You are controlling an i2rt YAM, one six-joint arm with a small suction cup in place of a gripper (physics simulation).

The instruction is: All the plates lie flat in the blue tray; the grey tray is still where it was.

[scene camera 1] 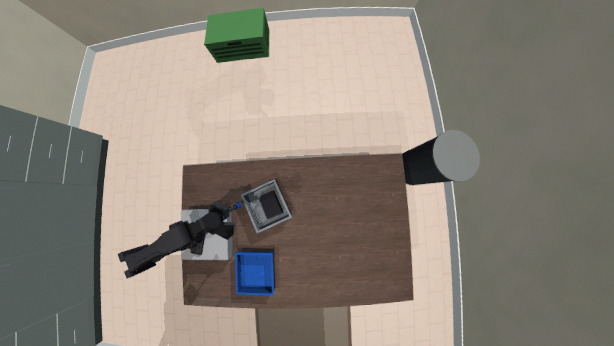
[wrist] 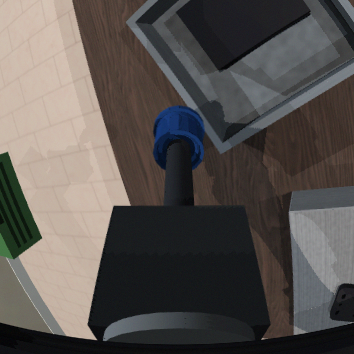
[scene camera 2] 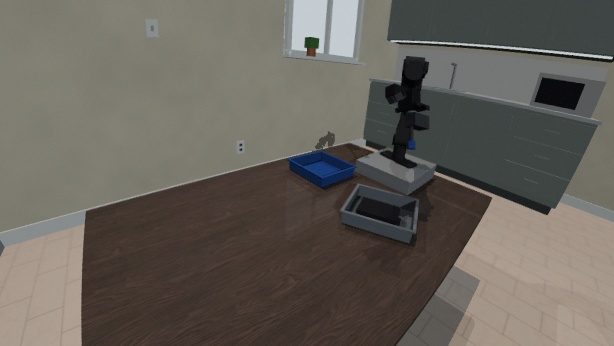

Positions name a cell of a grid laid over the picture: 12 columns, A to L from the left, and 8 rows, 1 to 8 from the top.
Scene:
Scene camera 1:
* blue tray: E7, on the table
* grey tray: E5
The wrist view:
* suction cup: F3
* grey tray: K2
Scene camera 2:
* suction cup: I3
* blue tray: G4
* grey tray: H6

